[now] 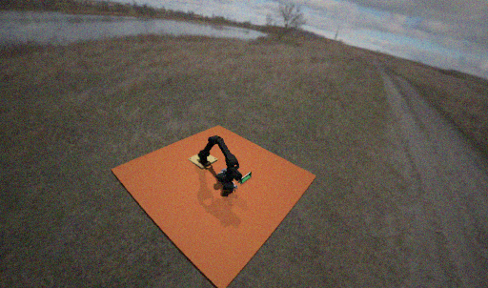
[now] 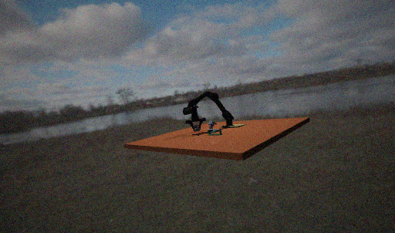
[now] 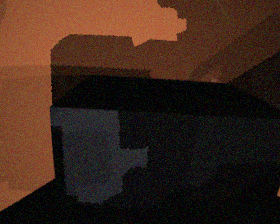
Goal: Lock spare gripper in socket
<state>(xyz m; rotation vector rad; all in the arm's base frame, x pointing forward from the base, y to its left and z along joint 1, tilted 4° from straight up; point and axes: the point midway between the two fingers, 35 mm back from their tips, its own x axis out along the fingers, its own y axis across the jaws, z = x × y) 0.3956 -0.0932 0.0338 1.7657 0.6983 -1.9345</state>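
Right now the spare gripper is 1 cm ahead of my gripper tip, 1 cm to the left of it and 1 cm above it. Also, from my gripper tip: green cradle: 21 cm to the left, 2 cm below; mount: 12 cm behind, 10 cm to the left, 1 cm above.
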